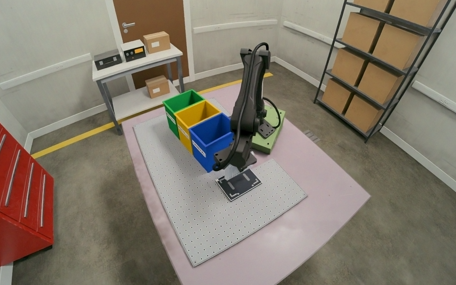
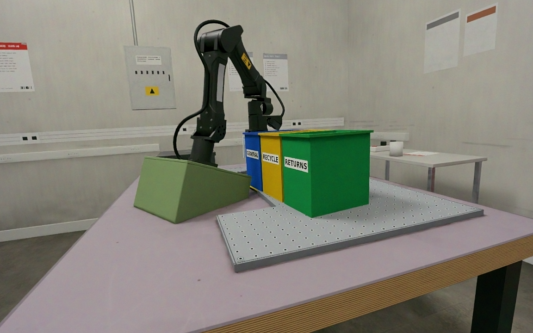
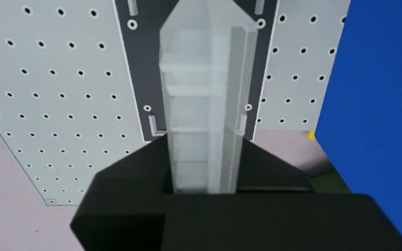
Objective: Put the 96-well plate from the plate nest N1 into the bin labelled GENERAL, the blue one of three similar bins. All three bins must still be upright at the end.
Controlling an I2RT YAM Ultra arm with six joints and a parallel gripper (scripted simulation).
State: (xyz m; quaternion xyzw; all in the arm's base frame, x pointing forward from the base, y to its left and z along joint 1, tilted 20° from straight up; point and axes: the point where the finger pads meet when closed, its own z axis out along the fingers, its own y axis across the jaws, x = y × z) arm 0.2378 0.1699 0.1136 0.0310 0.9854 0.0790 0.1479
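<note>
The plate nest N1 lies 9 cm below my hand. Also, from my hand: yellow recycle bin: 1 cm ahead, 31 cm to the right, 1 cm below; 96-well plate: 1 cm ahead, 2 cm above; blue general bin: 18 cm to the right, 1 cm below.
</note>
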